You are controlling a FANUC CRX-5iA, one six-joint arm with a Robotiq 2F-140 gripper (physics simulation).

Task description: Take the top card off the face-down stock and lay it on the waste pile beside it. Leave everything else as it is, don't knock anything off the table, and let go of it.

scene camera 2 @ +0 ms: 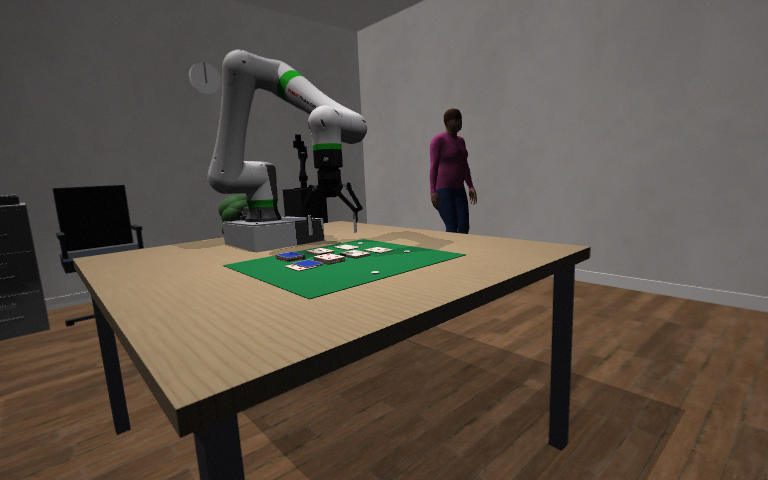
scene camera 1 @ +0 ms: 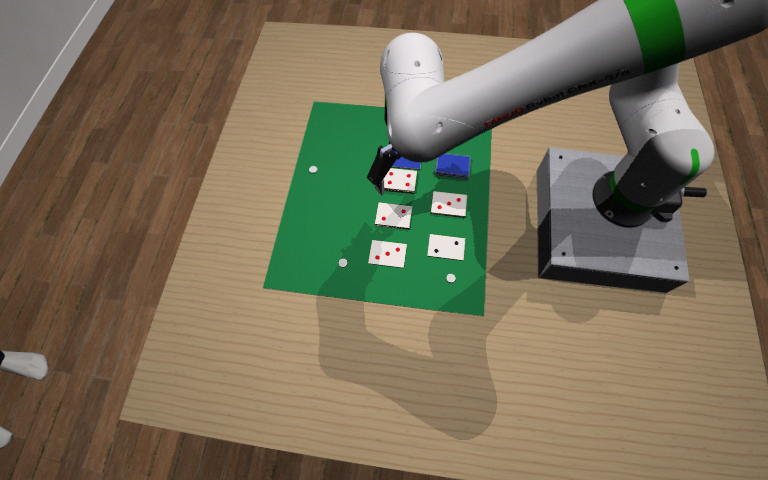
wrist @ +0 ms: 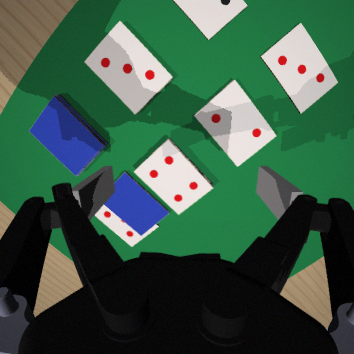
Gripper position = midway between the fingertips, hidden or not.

I see my gripper (scene camera 2: 333,233), a blue-backed card (wrist: 134,205) and a green mat (scene camera 1: 330,215).
My gripper also shows in scene camera 1 (scene camera 1: 402,174) and in the wrist view (wrist: 184,178). The green mat is seen too in scene camera 2 (scene camera 2: 325,279) and in the wrist view (wrist: 305,151).
